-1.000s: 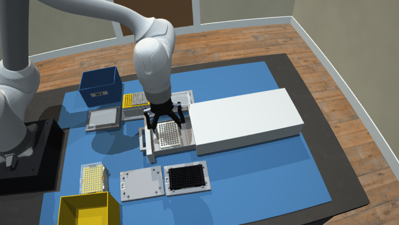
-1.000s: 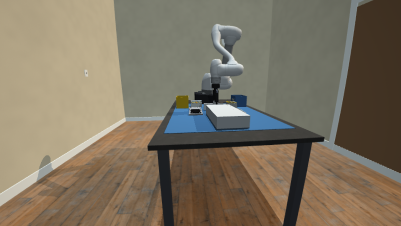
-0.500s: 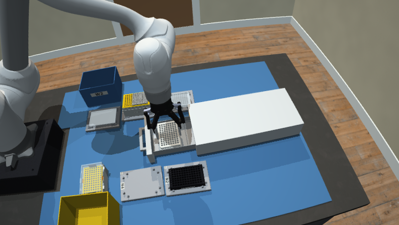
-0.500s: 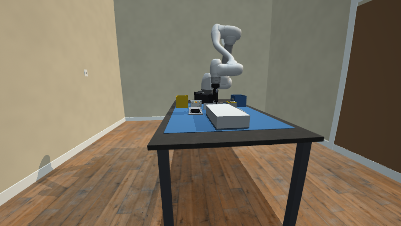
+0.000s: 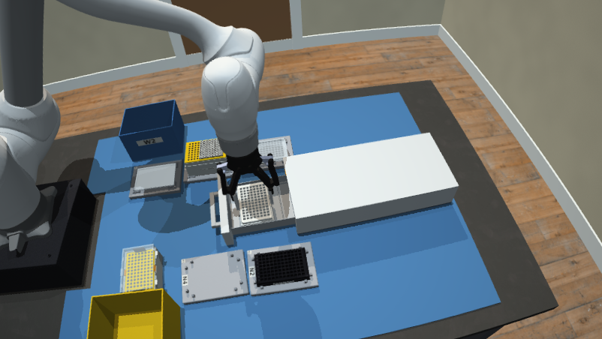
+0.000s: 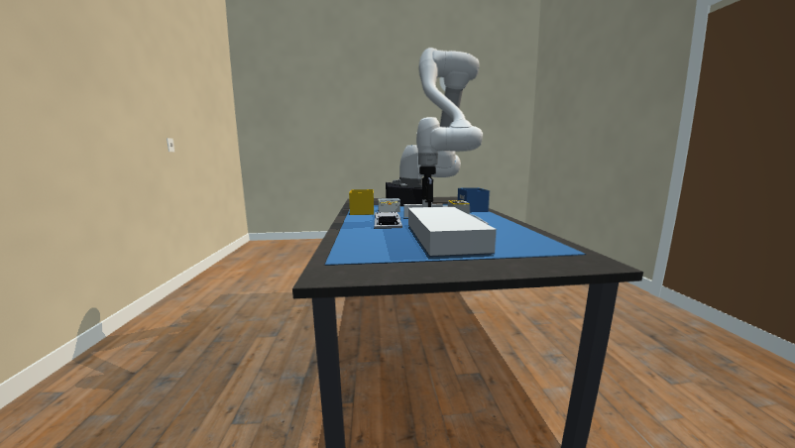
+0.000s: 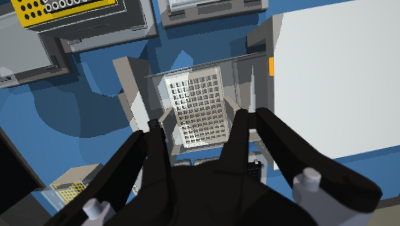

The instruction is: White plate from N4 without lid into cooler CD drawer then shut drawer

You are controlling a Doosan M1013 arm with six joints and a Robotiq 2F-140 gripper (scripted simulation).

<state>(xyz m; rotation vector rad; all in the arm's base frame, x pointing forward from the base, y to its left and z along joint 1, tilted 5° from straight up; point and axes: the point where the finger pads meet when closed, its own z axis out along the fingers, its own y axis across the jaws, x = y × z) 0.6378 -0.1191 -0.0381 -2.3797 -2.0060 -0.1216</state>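
The white plate is 2 cm below my hand. Also, from my hand: white cooler CD: 17 cm ahead, 3 cm to the right, 3 cm below; drawer: 3 cm below, 3 cm ahead, 1 cm to the right; black plate: 20 cm to the right, 4 cm below, 1 cm ahead.
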